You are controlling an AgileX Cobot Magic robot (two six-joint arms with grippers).
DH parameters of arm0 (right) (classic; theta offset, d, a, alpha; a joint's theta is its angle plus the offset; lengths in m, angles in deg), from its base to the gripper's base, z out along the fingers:
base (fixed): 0 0 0 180
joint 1: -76.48 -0.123 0 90
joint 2: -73.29 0 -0.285 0
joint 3: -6.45 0 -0.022 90
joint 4: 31 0.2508 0 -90
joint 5: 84.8 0 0.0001 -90
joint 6: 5.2 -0.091 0 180
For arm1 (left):
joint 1: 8.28 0.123 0 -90
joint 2: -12.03 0 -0.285 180
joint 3: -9.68 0 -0.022 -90
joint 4: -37.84 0.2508 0 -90
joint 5: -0.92 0 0.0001 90
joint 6: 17.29 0.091 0 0
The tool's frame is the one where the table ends.
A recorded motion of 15 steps. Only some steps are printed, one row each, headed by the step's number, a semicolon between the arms.
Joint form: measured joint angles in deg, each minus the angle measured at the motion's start. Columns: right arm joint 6, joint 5, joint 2, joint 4, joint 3, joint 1; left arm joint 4, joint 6, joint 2, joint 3, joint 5, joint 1.
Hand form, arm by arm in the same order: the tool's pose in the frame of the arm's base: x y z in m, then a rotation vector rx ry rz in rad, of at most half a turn. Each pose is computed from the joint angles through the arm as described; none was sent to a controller.
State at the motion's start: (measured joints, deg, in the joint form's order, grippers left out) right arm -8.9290 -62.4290 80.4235 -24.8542 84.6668 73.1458; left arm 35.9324 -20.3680 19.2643 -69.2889 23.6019 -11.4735
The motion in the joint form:
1: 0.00 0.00 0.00 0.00 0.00 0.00; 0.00 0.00 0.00 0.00 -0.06 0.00
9: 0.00 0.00 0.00 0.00 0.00 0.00; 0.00 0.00 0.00 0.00 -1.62 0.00
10: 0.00 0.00 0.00 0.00 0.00 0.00; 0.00 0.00 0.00 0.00 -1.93 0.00
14: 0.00 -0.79 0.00 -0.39 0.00 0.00; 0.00 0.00 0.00 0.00 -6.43 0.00
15: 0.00 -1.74 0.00 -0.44 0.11 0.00; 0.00 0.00 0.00 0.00 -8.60 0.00
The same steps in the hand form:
1: 0.0517 0.0067 0.1731 0.0718 1.8809 0.1910; 0.0520 -0.0041 0.1680 -0.0186 1.9005 -0.1074
9: 0.0517 0.0067 0.1731 0.0718 1.8809 0.1910; 0.0528 -0.0040 0.1704 -0.0190 1.8732 -0.1080
10: 0.0517 0.0067 0.1731 0.0718 1.8809 0.1910; 0.0529 -0.0040 0.1708 -0.0190 1.8678 -0.1082
14: 0.0521 0.0064 0.1742 0.0681 1.8672 0.1842; 0.0548 -0.0039 0.1777 -0.0201 1.7892 -0.1099
15: 0.0526 0.0063 0.1750 0.0683 1.8525 0.1832; 0.0555 -0.0038 0.1811 -0.0206 1.7513 -0.1106

